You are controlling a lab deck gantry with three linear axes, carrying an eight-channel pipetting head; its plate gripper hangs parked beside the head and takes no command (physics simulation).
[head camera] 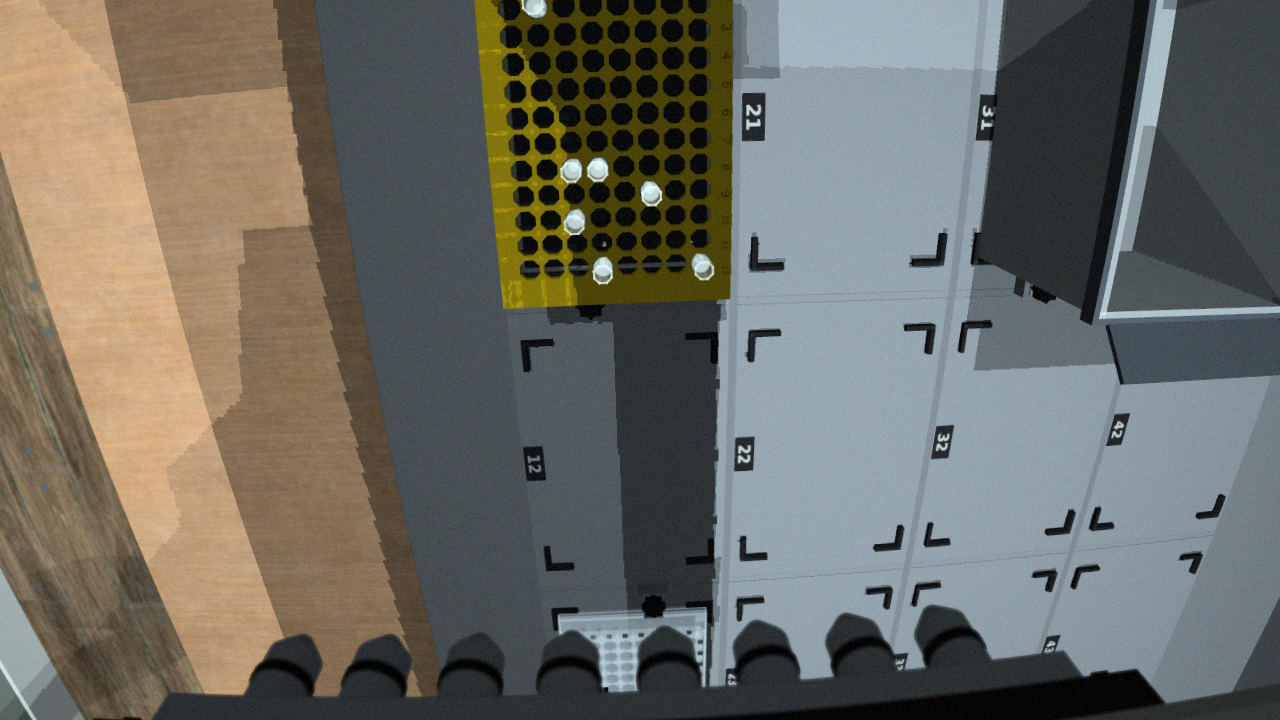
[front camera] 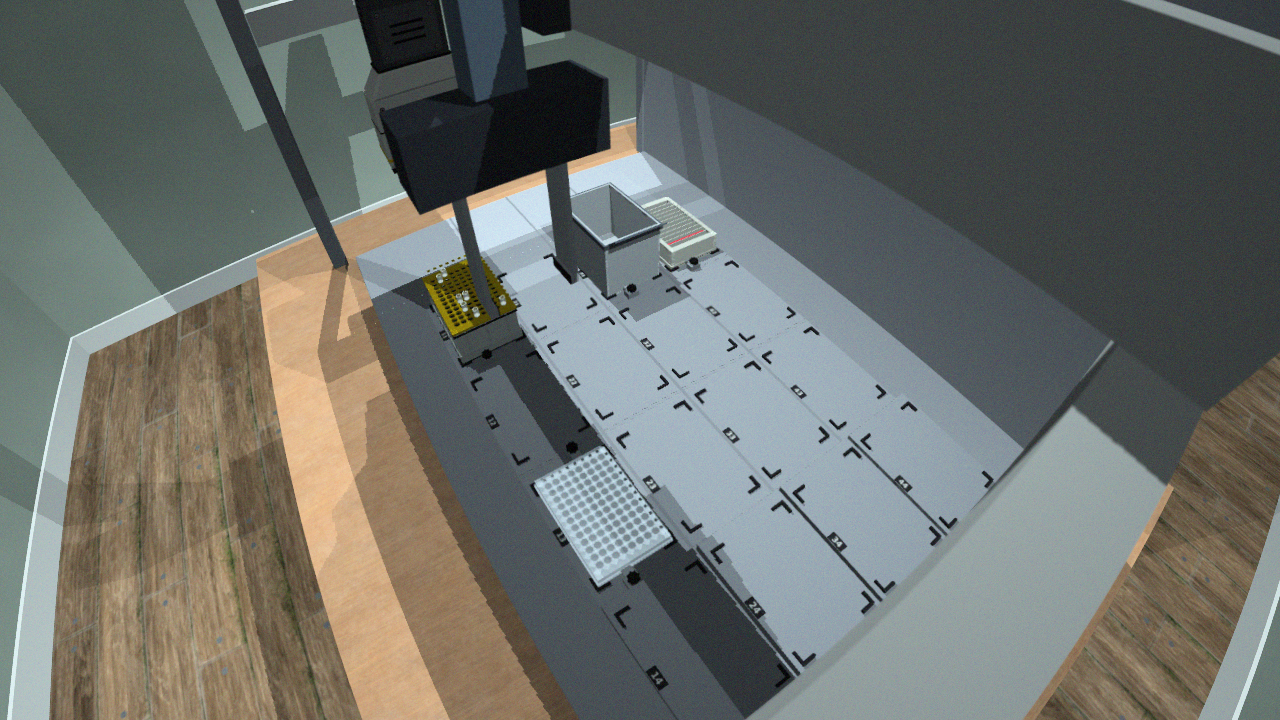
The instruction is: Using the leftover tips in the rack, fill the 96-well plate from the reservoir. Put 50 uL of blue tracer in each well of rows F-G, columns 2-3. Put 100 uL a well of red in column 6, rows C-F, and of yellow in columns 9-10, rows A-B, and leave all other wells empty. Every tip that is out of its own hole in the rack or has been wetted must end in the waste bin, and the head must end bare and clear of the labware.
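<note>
The yellow-topped tip rack [front camera: 487,342] [head camera: 626,291] stands at the far left, with several loose-spaced clear tips [front camera: 462,299] [head camera: 650,193] in its holes. The 96-well plate [front camera: 636,559] [head camera: 590,623] lies nearer the front camera; its wells look pale, with no colour visible. The reservoir [front camera: 687,234] stands at the far right, with a red strip; other liquids cannot be told. The waste bin [front camera: 617,259] [head camera: 1056,179] is beside it. The head's black nozzles [head camera: 668,658] look bare. The parked gripper [front camera: 527,296] is open with nothing between its fingers; one finger hangs in front of the rack.
The black gripper block [front camera: 501,134] hangs in front of the pipetting head [front camera: 407,80]. Numbered deck positions with black corner marks lie around the labware. A dark upright post [front camera: 286,143] stands at the left, and a large grey panel [front camera: 939,161] covers the upper right.
</note>
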